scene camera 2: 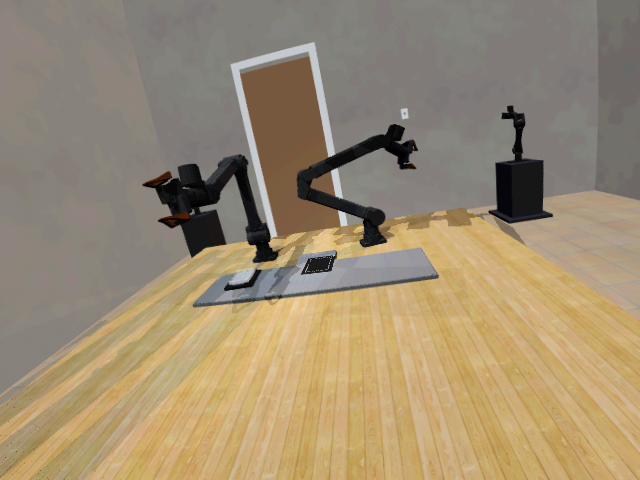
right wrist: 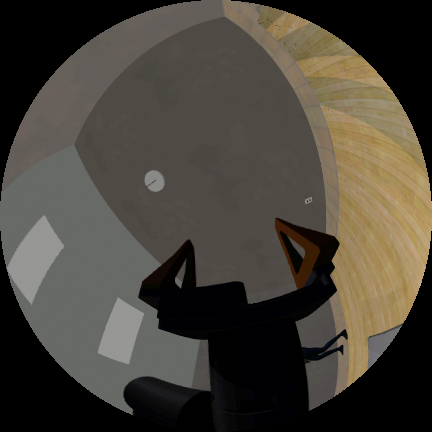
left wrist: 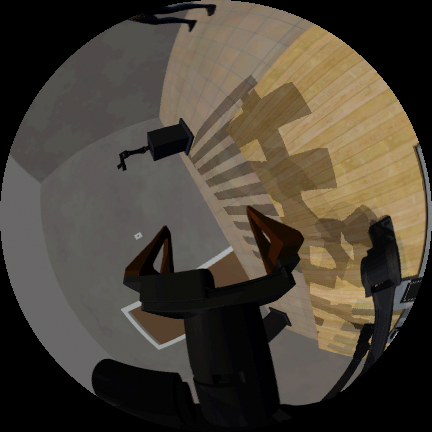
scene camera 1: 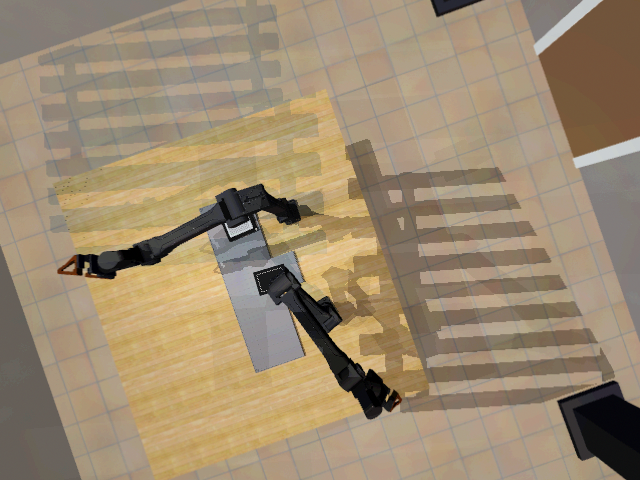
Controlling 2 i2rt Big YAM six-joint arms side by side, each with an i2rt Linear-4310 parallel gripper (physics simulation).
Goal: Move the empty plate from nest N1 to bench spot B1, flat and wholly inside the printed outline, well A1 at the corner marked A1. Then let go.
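Places are measured from the left arm's base along level axes (x ahead, y left, z up), in millimetres.
Pixels of known places: left gripper, fingertip midpoint: (scene camera 2: pixel 416 159) (left wrist: pixel 205 219) (scene camera 1: pixel 391 391); right gripper, fingertip midpoint: (scene camera 2: pixel 151 201) (right wrist: pixel 232 233) (scene camera 1: pixel 72 273); left arm's base, origin of the base link: (scene camera 2: pixel 373 242) (left wrist: pixel 383 237) (scene camera 1: pixel 325 309); right arm's base, origin of the base link: (scene camera 2: pixel 265 258) (scene camera 1: pixel 290 212).
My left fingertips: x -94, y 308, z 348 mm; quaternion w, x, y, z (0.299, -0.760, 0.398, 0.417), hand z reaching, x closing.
Ahead of a thing's pixels: the offset from my left fingertips to its top centre. "*": to the spot under its first point. Level surfaces: height alone.
The white plate @(dx +246, dy -930, dz -309 mm) (scene camera 1: pixel 239 229) (scene camera 2: pixel 242 277) lies in a black nest on the grey board @(dz -335 mm) (scene camera 1: pixel 258 320) (scene camera 2: pixel 392 266); the right arm hides part of it in scene camera 1. The black square with a dashed white outline @(* dx +272, dy -610, dz -334 mm) (scene camera 1: pixel 267 279) (scene camera 2: pixel 318 264) is on the same board, with no plate on it. The labels N1, B1 and A1 are too small to read. My left gripper (scene camera 1: pixel 395 400) (scene camera 2: pixel 413 156) (left wrist: pixel 205 219) is open and empty, high up and well away from the plate. My right gripper (scene camera 1: pixel 64 268) (scene camera 2: pixel 152 202) (right wrist: pixel 232 233) is open and empty, raised far out to the left.
The wooden table @(dz -348 mm) (scene camera 1: pixel 170 361) (scene camera 2: pixel 336 387) carries the board and both arm bases. The right arm (scene camera 1: pixel 178 235) passes above the nest in scene camera 1. The left arm's base (scene camera 2: pixel 373 235) stands behind the board. A black pedestal (scene camera 2: pixel 519 188) (left wrist: pixel 167 141) with a small arm stands off the table.
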